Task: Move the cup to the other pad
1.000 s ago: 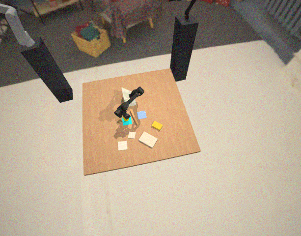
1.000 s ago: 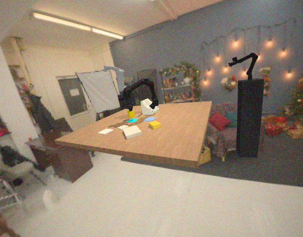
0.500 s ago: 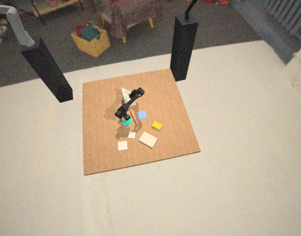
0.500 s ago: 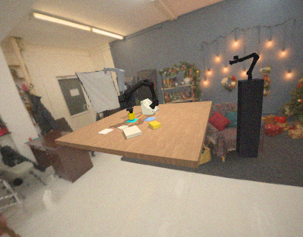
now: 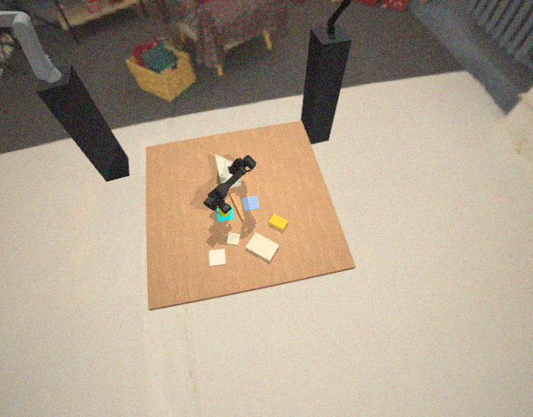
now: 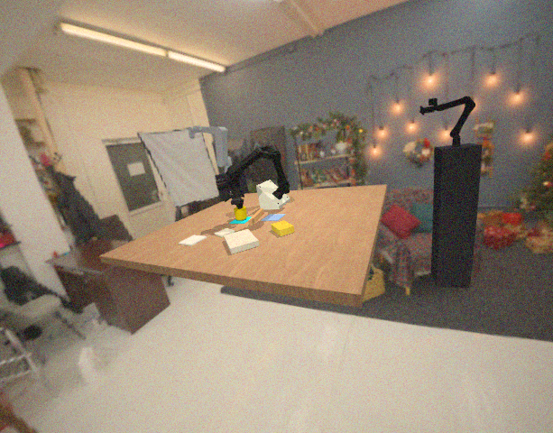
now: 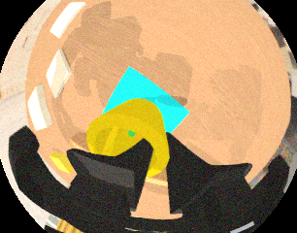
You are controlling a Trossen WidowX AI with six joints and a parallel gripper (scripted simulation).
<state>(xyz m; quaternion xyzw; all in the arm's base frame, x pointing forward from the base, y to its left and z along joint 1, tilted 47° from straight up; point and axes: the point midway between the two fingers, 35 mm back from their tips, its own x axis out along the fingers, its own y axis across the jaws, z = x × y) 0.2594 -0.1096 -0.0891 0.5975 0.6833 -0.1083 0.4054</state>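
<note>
Right now my gripper tip is 20 mm short of the yellow cup and 10 mm to the right of it. The rest, counted from my gripper tip: orange stick (10 mm ahead, 110 mm to the left, 40 mm below); light blue pad (210 mm to the left, 50 mm below); cream slab (340 mm ahead, 190 mm to the left, 30 mm below).
</note>
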